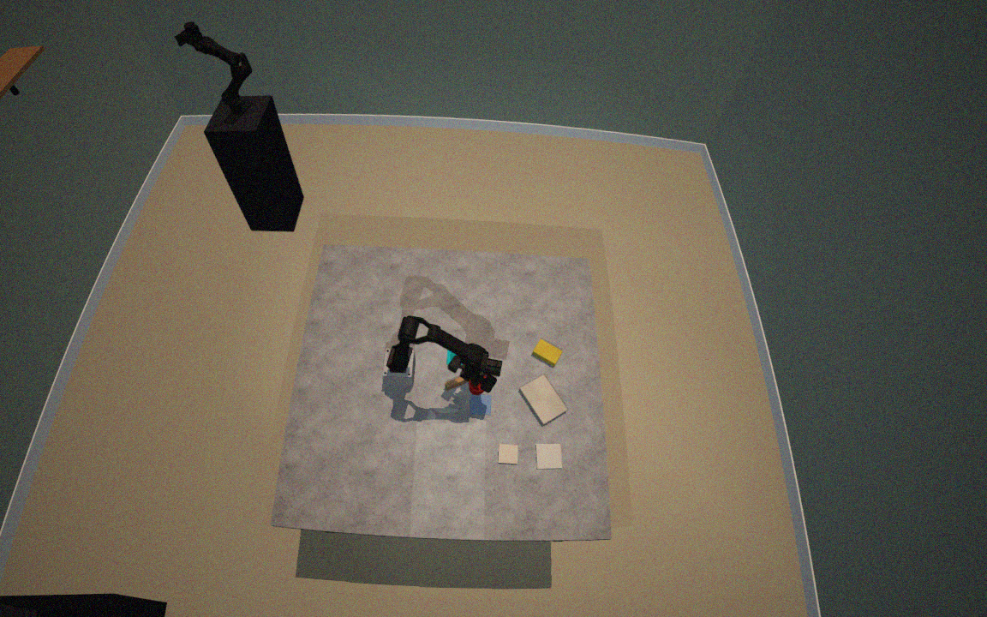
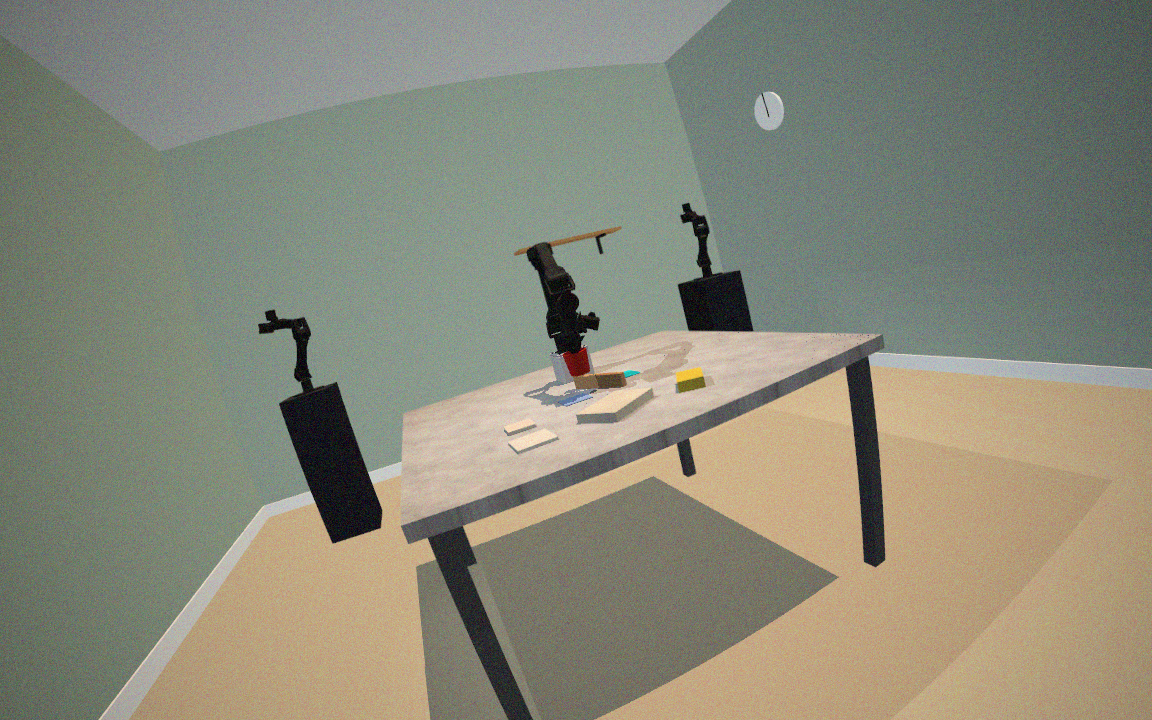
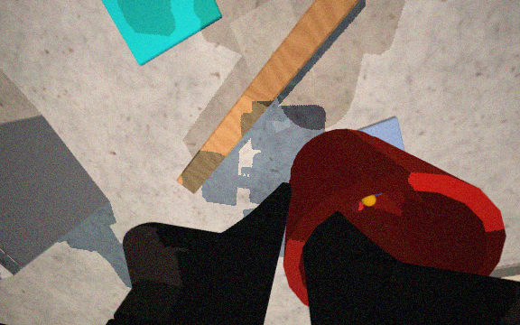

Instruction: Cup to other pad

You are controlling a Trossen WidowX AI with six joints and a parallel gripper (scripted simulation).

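Right now the cyan pad is 150 mm to the left of my gripper tip, 110 mm below it and 60 mm behind it. Also, from my gripper tip: red cup (30 mm ahead, 20 mm to the right); then blue pad (110 mm below, 60 mm to the right, 40 mm ahead); then wooden bar (90 mm below, 50 mm to the left, 10 mm behind).
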